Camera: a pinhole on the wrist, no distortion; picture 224 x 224 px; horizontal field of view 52.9 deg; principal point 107.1 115.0 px. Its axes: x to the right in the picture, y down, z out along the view. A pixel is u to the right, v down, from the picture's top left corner.
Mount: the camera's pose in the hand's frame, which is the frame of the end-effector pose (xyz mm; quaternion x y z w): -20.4 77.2 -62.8 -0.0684 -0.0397 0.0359 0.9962
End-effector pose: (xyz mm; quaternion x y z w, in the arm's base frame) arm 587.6 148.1 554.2 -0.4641 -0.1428 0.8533 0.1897
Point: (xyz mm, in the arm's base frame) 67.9 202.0 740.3
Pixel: 187.8 36.2
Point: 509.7 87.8 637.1
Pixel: 81.2 28.5
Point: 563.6 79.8 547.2
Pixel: 139.9 56.6
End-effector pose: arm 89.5 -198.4 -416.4 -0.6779 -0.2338 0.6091 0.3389
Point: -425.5 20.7 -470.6
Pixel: 175.6 26.6
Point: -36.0 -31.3 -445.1
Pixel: outside the picture
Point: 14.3 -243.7 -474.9
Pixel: 151.1 87.4
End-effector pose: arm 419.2 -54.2 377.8 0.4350 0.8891 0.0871 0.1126
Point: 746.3 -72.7 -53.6
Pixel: 72.3 106.7
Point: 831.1 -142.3 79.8
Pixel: 8.0 141.2
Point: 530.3 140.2 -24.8
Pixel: 200.0 88.2
